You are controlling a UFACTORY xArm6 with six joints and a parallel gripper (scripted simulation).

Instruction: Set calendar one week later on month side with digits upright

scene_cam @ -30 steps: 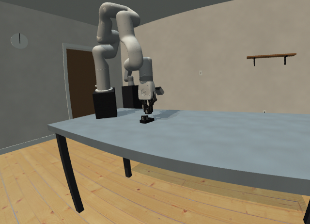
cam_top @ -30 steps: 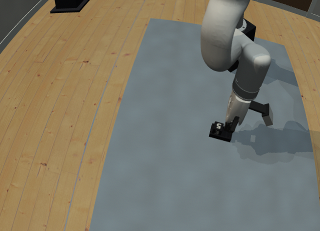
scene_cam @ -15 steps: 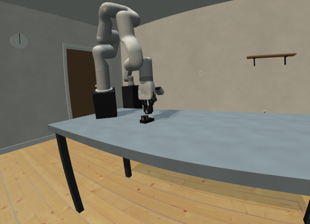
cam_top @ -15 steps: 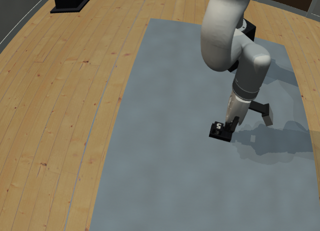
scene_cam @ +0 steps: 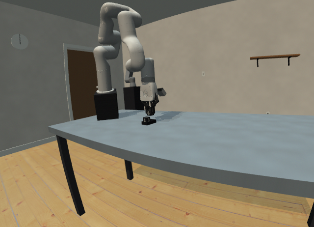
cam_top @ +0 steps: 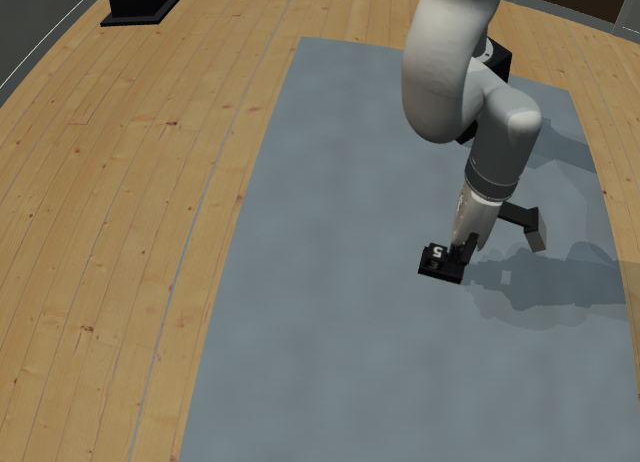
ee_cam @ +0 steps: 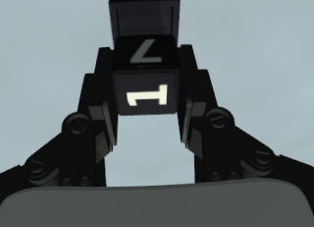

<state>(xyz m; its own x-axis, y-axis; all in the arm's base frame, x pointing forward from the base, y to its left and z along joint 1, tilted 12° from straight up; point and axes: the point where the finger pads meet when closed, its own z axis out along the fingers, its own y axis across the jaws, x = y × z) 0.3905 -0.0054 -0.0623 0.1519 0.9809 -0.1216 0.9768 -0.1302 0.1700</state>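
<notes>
Now: hand 20 mm to the left of the black tray and 60 mm above it.
</notes>
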